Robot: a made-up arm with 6 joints.
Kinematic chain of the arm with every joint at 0, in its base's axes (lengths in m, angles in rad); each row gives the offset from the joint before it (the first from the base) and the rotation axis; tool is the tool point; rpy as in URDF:
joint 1: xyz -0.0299 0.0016 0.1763 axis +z
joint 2: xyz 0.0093 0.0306 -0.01 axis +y
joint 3: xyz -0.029 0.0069 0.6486 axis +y
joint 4: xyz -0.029 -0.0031 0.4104 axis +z
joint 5: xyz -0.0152 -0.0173 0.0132 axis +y
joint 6: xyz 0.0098 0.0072 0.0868 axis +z
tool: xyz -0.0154 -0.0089 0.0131 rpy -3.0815 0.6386 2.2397
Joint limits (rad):
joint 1: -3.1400..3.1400
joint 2: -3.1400..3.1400
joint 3: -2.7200..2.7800
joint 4: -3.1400..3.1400
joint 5: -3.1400..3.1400
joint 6: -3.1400..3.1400
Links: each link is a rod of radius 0.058 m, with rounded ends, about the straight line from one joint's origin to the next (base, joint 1, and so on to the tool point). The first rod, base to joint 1, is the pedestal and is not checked.
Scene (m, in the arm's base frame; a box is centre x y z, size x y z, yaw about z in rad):
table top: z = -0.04
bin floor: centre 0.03 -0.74 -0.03 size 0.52 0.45 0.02 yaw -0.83
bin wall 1: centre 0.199 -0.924 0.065 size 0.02 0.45 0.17 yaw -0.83
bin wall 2: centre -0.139 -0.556 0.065 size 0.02 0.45 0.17 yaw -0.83
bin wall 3: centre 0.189 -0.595 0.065 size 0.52 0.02 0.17 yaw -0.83
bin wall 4: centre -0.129 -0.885 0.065 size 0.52 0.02 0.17 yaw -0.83
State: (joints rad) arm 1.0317 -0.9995 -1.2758 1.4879 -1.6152 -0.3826
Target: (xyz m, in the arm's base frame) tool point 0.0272 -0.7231 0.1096
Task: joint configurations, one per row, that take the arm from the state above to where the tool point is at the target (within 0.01 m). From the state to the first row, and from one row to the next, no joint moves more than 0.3 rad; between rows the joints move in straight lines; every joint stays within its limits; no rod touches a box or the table.
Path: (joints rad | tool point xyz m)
1: 1.2857 -0.8616 -1.4226 1.4531 -1.6525 -0.3882 | -0.1750 -0.7795 0.2772
2: 1.5397 -0.7238 -1.5693 1.4182 -1.6897 -0.3939 | 0.0272 -0.7231 0.3405
3: 1.5389 -1.0152 -1.6215 1.4001 -1.6534 -0.3958 | 0.0272 -0.7231 0.1096

